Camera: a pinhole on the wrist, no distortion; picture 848 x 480 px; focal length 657.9 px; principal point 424.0 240.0 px. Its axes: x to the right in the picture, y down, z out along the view. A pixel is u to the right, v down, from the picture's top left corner.
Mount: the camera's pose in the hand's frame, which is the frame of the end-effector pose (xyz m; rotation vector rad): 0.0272 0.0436 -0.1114 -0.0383 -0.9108 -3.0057
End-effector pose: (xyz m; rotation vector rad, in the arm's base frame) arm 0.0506 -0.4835 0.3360 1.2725 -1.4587 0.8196
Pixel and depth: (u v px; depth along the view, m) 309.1 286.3 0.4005
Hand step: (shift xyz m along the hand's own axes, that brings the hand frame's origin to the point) 0.1066 0.2420 0.2356
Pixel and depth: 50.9 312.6 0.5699
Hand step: 0.3640 0.3055 0.3898
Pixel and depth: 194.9 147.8 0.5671
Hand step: 0.2371 0.4232 0.3114
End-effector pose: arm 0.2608 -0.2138 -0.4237 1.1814 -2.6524 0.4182
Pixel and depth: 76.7 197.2 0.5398
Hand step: 0.3243 0.3706 0.3113
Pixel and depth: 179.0 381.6 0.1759
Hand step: 0.0970 0.1093 0.0543
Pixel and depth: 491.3 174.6 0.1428
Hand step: 0.0158 0.1348 -0.0002
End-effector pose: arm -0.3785 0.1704 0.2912 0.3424 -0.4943 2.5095
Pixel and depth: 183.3 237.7 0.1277
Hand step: 0.0769 0.1145 -0.0066
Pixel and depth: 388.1 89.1 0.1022
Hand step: 0.0350 0.1198 -0.0396
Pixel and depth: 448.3 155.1 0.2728
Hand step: 0.0232 0.2244 0.0961
